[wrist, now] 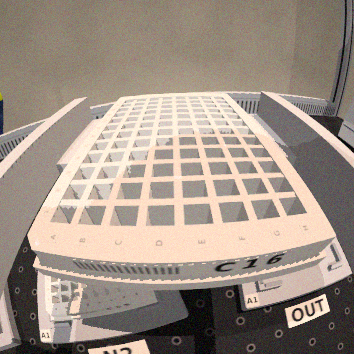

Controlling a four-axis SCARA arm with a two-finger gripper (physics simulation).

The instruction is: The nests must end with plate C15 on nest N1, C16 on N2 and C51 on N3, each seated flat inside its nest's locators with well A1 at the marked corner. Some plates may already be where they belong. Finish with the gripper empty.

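Places are measured from the arm's base along level axes (x down, y right, z back), in metres.
Where they show: gripper, between the fingertips: point(174, 104).
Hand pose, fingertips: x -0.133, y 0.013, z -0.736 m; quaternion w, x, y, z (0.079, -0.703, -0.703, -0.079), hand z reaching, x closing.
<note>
After its pixels a point has its place.
Plate C16 point(175, 240), a pale plate with square wells, fills the middle of the wrist view. My gripper point(174, 104) {x -0.133, y 0.013, z -0.736 m} is shut on it, with one grey finger along each long side. The plate is held above the deck, its label side facing the camera and row letters A to H running left to right. Below it at lower left is a nest point(100, 332) {x -0.025, y -0.064, z -0.650 m} with an A1 mark at its near left corner. A pale plate with wells point(110, 300) {x -0.039, y -0.049, z -0.671 m} shows in that nest, partly hidden by C16; its name cannot be read. The nest's label point(119, 348) {x -0.015, y -0.054, z -0.637 m} is cut off, so its number is unclear.
At lower right, a pale holder point(320, 280) {x -0.025, y 0.115, z -0.633 m} with an A1 mark stands behind the OUT label point(307, 311) {x -0.015, y 0.095, z -0.615 m}, partly hidden under C16. The edge of another pale fixture point(7, 325) {x -0.025, y -0.159, z -0.647 m} shows at far left. The dark deck point(210, 335) {x -0.013, y 0.012, z -0.634 m} has rings of holes. A slotted pale barrier point(307, 106) {x -0.038, y 0.495, z -1.004 m} runs behind.
</note>
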